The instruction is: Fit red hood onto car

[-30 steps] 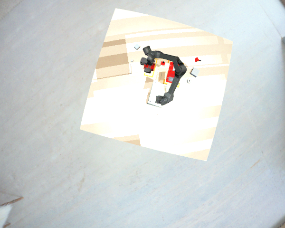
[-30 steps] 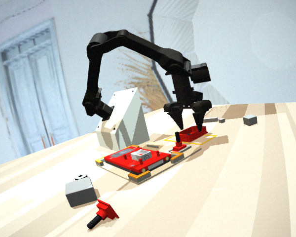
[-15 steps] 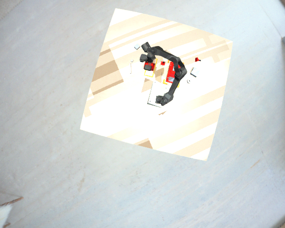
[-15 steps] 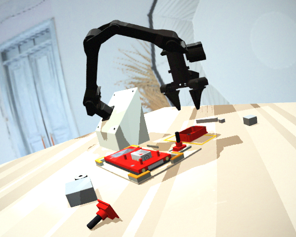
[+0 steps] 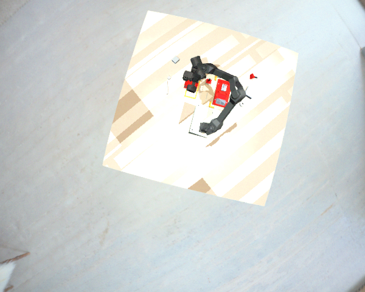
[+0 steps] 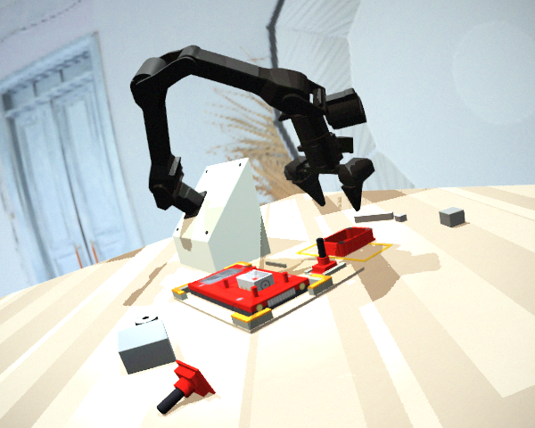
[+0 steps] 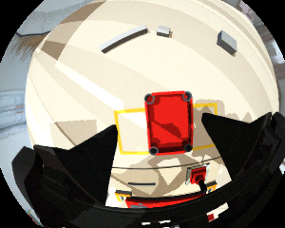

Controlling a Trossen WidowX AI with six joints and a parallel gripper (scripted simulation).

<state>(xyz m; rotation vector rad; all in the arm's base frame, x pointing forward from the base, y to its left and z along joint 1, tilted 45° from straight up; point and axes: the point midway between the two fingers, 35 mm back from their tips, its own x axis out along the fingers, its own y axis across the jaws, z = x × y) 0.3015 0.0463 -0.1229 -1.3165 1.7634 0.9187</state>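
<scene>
Now: gripper tip 10 mm short of the red hood, 10 mm to the left of it and 70 mm above it. The rest, counted from my gripper tip: grey engine block (20 mm ahead, 250 mm to the right, 50 mm below).
</scene>
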